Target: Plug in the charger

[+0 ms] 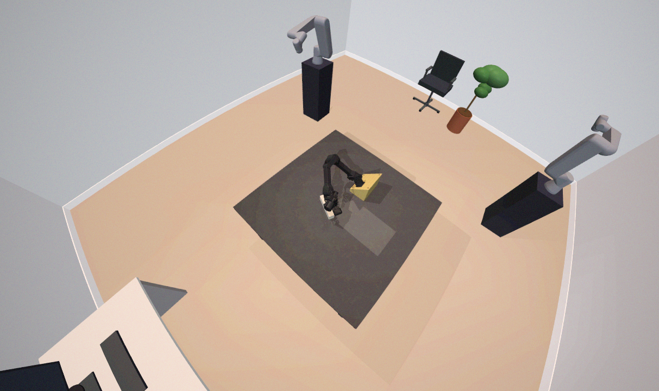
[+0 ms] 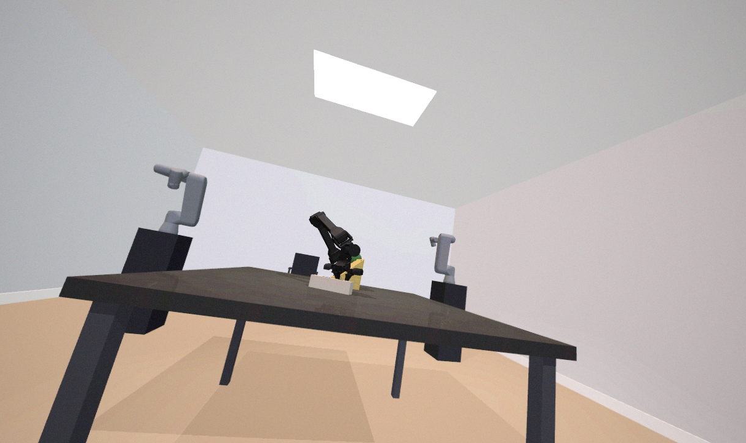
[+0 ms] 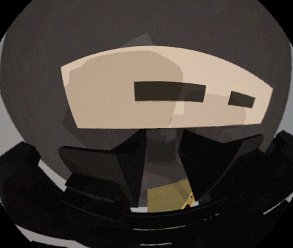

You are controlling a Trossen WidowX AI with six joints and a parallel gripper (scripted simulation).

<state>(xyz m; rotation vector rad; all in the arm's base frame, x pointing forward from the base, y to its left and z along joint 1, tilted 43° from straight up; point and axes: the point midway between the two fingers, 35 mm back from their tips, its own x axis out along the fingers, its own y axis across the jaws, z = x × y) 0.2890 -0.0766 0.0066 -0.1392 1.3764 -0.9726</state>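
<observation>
Now: the dark charger 1 cm ahead of my gripper tip, 1 cm to the right of it and 1 cm above it.
</observation>
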